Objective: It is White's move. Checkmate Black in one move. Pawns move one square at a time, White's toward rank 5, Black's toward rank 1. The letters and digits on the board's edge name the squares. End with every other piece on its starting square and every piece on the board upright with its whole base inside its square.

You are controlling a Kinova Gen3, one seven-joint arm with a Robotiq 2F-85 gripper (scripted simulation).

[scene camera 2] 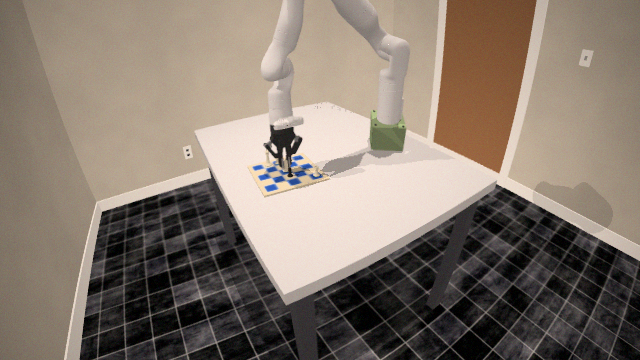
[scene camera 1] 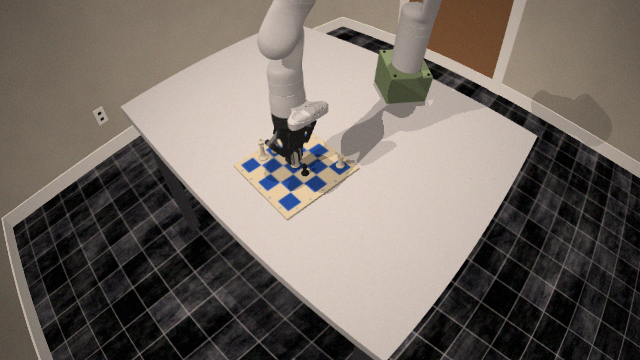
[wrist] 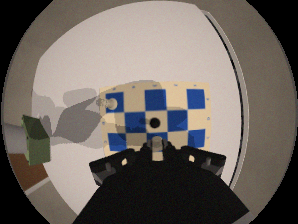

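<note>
The gripper in scene camera 2. Gripper in the wrist view too. In the pictures as well, a chessboard.
</note>
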